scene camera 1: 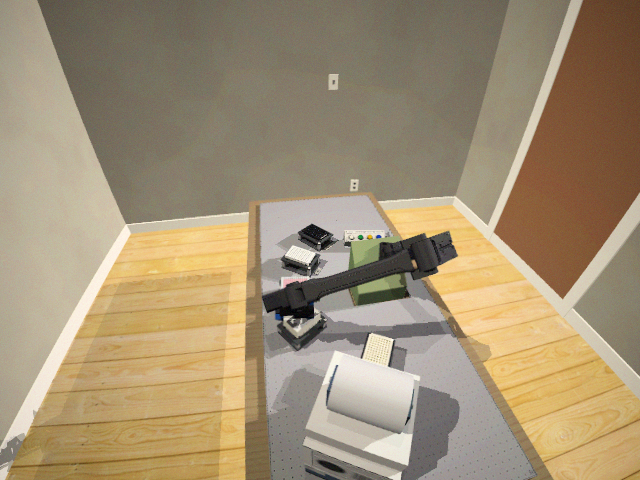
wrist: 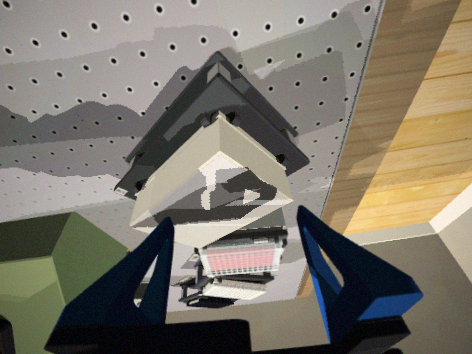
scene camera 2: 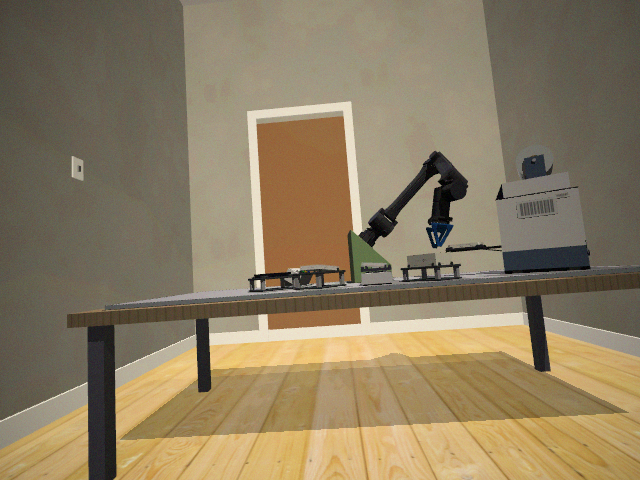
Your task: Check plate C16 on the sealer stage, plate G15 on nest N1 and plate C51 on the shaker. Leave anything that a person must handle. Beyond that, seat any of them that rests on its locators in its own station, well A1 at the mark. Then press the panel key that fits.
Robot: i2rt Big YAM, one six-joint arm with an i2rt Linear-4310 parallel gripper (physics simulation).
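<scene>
My gripper is open and empty, its blue fingertips just above a tall cream plate. That plate sits upright on a dark raised nest, turned diagonally in the wrist view. A pink-welled plate on a low grey unit is partly hidden by the arm. A cream plate lies on the sealer's stage. The key panel has white, green, yellow and blue keys. Plate labels and well A1 marks are unreadable.
A white plate and a black plate rest on nests farther along. The green arm mount stands beside the row. The sealer with its film roll stands at the other end.
</scene>
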